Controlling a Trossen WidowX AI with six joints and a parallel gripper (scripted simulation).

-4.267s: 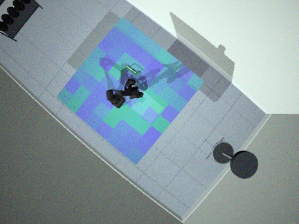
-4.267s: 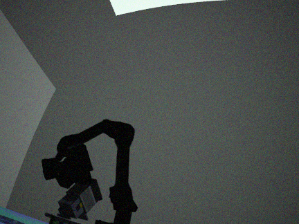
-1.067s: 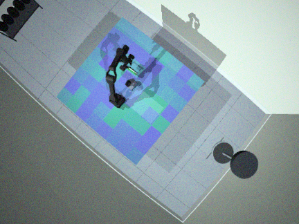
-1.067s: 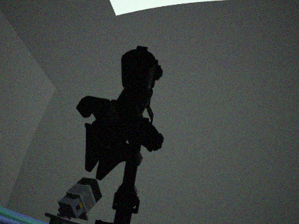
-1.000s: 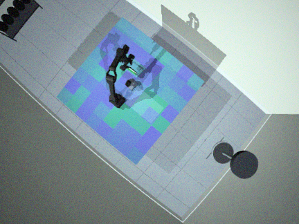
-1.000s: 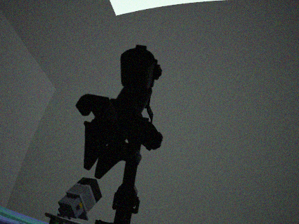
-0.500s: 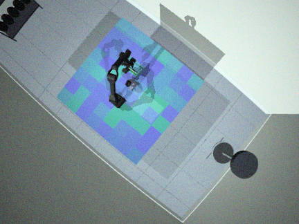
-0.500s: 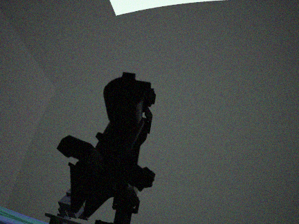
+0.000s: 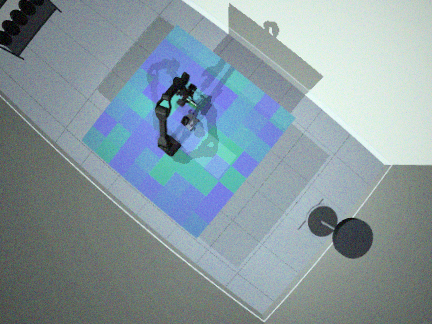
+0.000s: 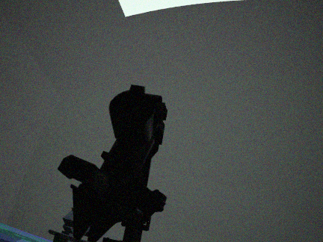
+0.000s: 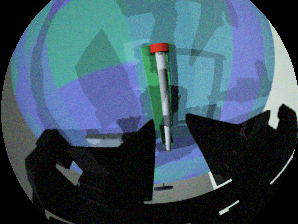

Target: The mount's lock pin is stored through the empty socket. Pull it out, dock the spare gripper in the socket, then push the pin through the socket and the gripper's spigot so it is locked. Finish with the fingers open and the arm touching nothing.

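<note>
The green upright piece is 10 mm to the left of my gripper tip and 20 mm below it. From my gripper tip the other things lie so: spare gripper (150 mm behind, 70 mm to the right, 70 mm above); then mount (130 mm behind, 80 mm to the right, 10 mm above).
</note>
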